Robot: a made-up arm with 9 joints. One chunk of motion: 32 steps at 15 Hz.
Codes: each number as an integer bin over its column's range. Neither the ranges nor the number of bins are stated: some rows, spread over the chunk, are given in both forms.
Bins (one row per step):
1: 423 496 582 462 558 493
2: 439 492 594 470 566 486
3: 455 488 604 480 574 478
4: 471 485 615 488 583 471
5: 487 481 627 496 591 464
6: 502 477 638 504 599 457
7: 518 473 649 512 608 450
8: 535 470 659 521 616 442
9: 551 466 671 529 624 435
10: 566 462 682 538 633 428
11: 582 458 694 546 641 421
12: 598 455 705 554 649 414
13: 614 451 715 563 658 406
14: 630 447 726 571 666 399
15: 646 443 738 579 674 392
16: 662 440 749 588 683 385
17: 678 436 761 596 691 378
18: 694 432 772 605 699 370
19: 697 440 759 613 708 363
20: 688 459 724 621 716 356
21: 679 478 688 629 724 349
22: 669 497 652 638 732 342
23: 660 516 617 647 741 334
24: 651 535 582 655 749 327
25: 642 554 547 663 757 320
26: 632 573 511 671 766 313
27: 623 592 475 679 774 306
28: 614 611 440 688 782 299
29: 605 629 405 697 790 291
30: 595 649 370 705 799 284
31: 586 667 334 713 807 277
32: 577 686 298 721 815 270
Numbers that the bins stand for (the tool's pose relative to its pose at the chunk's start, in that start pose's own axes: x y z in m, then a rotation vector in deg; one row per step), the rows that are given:
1: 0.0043 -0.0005 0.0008 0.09 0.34 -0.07
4: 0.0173 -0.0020 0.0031 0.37 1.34 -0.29
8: 0.0346 -0.0041 0.0062 0.74 2.66 -0.58
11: 0.0473 -0.0058 0.0086 1.01 3.67 -0.79
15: 0.0646 -0.0079 0.0117 1.38 4.99 -1.08
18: 0.0776 -0.0095 0.0141 1.66 5.99 -1.30
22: 0.0708 -0.0004 0.0057 2.03 7.31 -1.58
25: 0.0635 0.0076 -0.0017 2.30 8.31 -1.80
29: 0.0535 0.0181 -0.0116 2.67 9.63 -2.09
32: 0.0459 0.0261 -0.0191 2.94 10.63 -2.30
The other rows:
2: 0.0086 -0.0011 0.0016 0.18 0.66 -0.14
3: 0.0130 -0.0016 0.0023 0.29 0.98 -0.22
5: 0.0216 -0.0026 0.0039 0.46 1.66 -0.36
6: 0.0257 -0.0032 0.0047 0.55 1.98 -0.43
7: 0.0300 -0.0037 0.0055 0.64 2.34 -0.50
9: 0.0389 -0.0047 0.0070 0.82 2.98 -0.65
10: 0.0430 -0.0053 0.0078 0.92 3.35 -0.72
12: 0.0516 -0.0062 0.0094 1.10 3.99 -0.86
13: 0.0559 -0.0068 0.0101 1.20 4.35 -0.94
14: 0.0603 -0.0074 0.0109 1.29 4.67 -1.01
16: 0.0689 -0.0083 0.0125 1.47 5.35 -1.15
17: 0.0732 -0.0089 0.0133 1.56 5.67 -1.22
19: 0.0784 -0.0083 0.0132 1.75 6.35 -1.37
20: 0.0759 -0.0057 0.0107 1.84 6.67 -1.44
21: 0.0735 -0.0030 0.0082 1.93 6.99 -1.51
23: 0.0684 0.0023 0.0032 2.12 7.67 -1.66
24: 0.0659 0.0050 0.0008 2.21 7.99 -1.73
26: 0.0608 0.0103 -0.0042 2.39 8.67 -1.87
27: 0.0584 0.0130 -0.0067 2.48 8.99 -1.94
28: 0.0559 0.0156 -0.0092 2.58 9.31 -2.01
30: 0.0508 0.0210 -0.0141 2.76 9.99 -2.16
31: 0.0484 0.0235 -0.0166 2.85 10.31 -2.23

